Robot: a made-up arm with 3 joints. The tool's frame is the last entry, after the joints.
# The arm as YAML. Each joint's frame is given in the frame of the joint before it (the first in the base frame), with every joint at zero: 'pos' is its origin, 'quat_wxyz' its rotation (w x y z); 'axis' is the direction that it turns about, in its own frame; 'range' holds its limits. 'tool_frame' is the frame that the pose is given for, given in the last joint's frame.
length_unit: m
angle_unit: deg
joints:
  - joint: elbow
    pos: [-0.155, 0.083, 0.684]
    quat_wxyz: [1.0, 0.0, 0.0, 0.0]
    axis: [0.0, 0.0, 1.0]
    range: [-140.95, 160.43]
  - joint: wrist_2
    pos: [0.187, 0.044, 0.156]
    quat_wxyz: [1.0, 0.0, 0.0, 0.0]
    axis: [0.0, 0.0, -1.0]
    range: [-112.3, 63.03]
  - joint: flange
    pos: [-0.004, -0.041, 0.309]
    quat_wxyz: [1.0, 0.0, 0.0, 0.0]
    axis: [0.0, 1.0, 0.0]
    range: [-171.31, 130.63]
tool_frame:
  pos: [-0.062, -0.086, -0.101]
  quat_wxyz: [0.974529, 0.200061, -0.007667, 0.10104]
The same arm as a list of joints. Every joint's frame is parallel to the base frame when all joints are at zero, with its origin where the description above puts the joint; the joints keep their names.
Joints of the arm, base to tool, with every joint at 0 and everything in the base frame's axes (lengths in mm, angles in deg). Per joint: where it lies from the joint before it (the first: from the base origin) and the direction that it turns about. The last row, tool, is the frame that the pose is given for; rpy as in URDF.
elbow: xyz -155.0 83.0 684.0 axis 0 0 1
wrist_2: xyz 187.0 44.0 156.0 axis 0 0 -1
flange: xyz -4.0 -41.0 309.0 axis 0 1 0
tool: xyz -62.0 -86.0 -101.0 rpy 22.89 -3.17 11.20
Joint limits (deg, base to tool): -140.95..160.43 -112.30..63.03 -171.31..130.63

